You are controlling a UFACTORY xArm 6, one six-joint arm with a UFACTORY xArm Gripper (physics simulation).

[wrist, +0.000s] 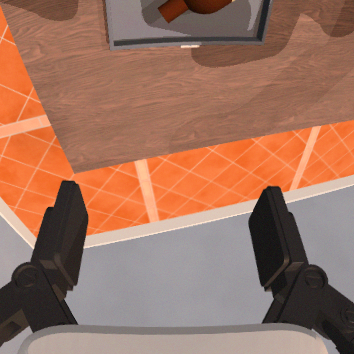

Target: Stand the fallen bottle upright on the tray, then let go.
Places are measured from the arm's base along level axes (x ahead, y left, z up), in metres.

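Pixels of known places: gripper, between the fingertips: (170, 201).
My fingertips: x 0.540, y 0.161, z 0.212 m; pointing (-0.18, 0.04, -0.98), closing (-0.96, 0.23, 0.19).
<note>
For each thing: its top centre in the pictures, then the offset to it from my fingertips. "*": a spot on its surface instead. Level surfaces: height alone.
- brown bottle, a spot on its surface: (204, 4) * 0.102 m back, 0.005 m left, 0.284 m down
- grey tray, a spot on its surface: (187, 42) * 0.082 m back, 0.074 m left, 0.333 m down
- brown wooden table top, height of its surface: 0.358 m down
A brown bottle (204, 4) shows in part at the top edge of the wrist view. It lies on its side in the grey tray (187, 42), with its neck pointing down and to the left. The rest of the bottle is cut off by the frame, as is the far part of the tray. My gripper (170, 201) is open with its fingers wide apart and holds nothing. It is apart from the bottle and the tray, which show beyond the fingertips.
The tray stands on a brown wooden table top (150, 100). The table's near edge and left corner show in the middle of the view. Beyond the edge are an orange tiled floor (200, 175), a pale border strip and a grey surface (170, 280).
</note>
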